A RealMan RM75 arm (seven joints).
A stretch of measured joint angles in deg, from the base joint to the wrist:
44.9 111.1 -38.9 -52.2 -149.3 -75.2 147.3
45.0 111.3 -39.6 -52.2 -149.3 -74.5 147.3
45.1 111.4 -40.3 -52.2 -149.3 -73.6 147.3
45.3 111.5 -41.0 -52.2 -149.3 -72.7 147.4
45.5 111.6 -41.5 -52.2 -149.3 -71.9 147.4
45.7 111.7 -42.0 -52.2 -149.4 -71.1 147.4
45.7 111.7 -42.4 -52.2 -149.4 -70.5 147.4
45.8 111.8 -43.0 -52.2 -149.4 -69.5 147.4
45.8 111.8 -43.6 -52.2 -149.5 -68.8 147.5
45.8 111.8 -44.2 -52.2 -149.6 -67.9 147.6
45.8 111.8 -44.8 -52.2 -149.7 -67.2 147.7
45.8 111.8 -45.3 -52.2 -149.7 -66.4 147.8
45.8 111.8 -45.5 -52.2 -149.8 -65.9 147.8
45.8 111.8 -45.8 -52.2 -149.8 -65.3 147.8
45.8 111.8 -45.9 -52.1 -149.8 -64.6 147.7
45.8 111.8 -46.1 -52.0 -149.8 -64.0 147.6
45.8 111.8 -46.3 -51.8 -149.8 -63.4 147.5
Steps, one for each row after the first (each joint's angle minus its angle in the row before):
0.1 0.2 -0.7 0.0 0.0 0.7 0.0
0.1 0.1 -0.7 0.0 0.0 0.9 0.0
0.2 0.1 -0.7 0.0 0.0 0.9 0.1
0.2 0.1 -0.5 0.0 0.0 0.8 0.0
0.2 0.1 -0.5 0.0 -0.1 0.8 0.0
0.0 0.0 -0.4 0.0 0.0 0.6 0.0
0.1 0.1 -0.6 0.0 0.0 1.0 0.0
0.0 0.0 -0.6 0.0 -0.1 0.7 0.1
0.0 0.0 -0.6 0.0 -0.1 0.9 0.1
0.0 0.0 -0.6 0.0 -0.1 0.7 0.1
0.0 0.0 -0.5 0.0 0.0 0.8 0.1
0.0 0.0 -0.2 0.0 -0.1 0.5 0.0
0.0 0.0 -0.3 0.0 0.0 0.6 0.0
0.0 0.0 -0.1 0.1 0.0 0.7 -0.1
0.0 0.0 -0.2 0.1 0.0 0.6 -0.1
0.0 0.0 -0.2 0.2 0.0 0.6 -0.1

